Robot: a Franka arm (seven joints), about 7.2 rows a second.
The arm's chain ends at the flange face. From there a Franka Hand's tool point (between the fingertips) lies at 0.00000 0.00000 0.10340 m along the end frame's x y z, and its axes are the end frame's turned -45 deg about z.
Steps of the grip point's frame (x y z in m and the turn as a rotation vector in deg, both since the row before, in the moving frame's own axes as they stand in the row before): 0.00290, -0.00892, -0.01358, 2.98, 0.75, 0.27; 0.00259, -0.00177, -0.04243, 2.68, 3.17, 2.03; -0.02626, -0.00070, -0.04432, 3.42, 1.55, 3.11; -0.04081, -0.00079, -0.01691, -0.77, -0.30, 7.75; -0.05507, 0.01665, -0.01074, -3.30, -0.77, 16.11; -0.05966, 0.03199, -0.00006, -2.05, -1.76, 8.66
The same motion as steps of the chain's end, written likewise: -0.00142, -0.00359, -0.01343, 2.64, -1.58, 0.27; -0.00018, 0.00436, -0.04216, 4.14, 0.35, 2.03; -0.01685, 0.02447, -0.04410, 3.51, -1.32, 3.11; -0.02992, 0.02690, -0.01690, -0.76, 0.33, 7.75; -0.02963, 0.04514, -0.01056, -2.88, 1.79, 16.11; -0.01957, 0.05994, 0.00005, -2.69, 0.21, 8.66
